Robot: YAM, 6 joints.
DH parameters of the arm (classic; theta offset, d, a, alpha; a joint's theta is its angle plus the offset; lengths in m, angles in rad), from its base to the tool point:
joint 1: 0 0.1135 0.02 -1.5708
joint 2: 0 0 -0.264 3.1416
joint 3: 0.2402 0 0.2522 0
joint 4: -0.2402 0 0.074 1.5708
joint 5: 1.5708 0 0 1.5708
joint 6: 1.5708 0.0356 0 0
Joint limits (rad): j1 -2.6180..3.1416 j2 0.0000..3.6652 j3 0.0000..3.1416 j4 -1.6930..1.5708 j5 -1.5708..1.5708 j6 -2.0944..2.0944
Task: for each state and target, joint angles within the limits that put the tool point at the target. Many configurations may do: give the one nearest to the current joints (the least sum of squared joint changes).
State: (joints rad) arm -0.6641 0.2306 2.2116 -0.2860 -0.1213 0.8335
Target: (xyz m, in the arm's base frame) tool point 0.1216 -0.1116 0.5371
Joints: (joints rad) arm -0.7633 1.0249 1.5957 -0.4322 -0.0966 0.8335
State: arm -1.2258 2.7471 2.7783 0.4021 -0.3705 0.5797
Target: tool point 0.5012 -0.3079 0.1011
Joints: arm -0.5795 2.6740 2.0795 0.1647 -0.4929 0.5797
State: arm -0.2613 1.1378 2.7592 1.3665 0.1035 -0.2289
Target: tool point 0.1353 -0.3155 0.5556
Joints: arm -1.1427 1.9378 2.0510 1.5327 0.2236 -0.2289
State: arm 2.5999 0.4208 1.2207 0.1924 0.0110 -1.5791
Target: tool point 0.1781 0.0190 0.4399
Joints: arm 3.1416 0.0000 1.3585 -0.5637 0.5629 -1.5791
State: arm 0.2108 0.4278 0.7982 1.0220 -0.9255 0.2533
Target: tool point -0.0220 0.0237 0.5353
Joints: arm 0.1931 0.5945 1.1341 1.0072 -0.8820 0.2533
